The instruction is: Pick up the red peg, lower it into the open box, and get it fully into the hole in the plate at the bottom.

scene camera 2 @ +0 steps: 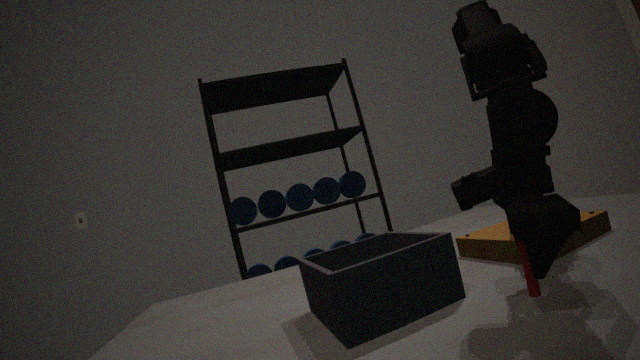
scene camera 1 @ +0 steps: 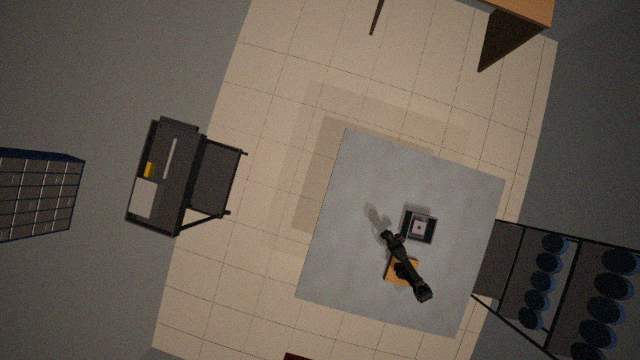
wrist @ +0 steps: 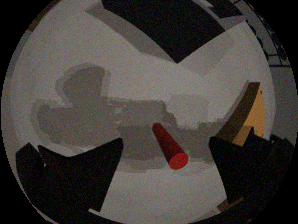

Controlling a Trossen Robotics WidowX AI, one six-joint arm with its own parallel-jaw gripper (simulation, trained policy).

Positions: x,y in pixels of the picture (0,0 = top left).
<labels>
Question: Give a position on a red peg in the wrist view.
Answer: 176,157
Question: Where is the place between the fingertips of the gripper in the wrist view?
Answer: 168,143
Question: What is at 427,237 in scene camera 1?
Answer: A dark box.
</labels>
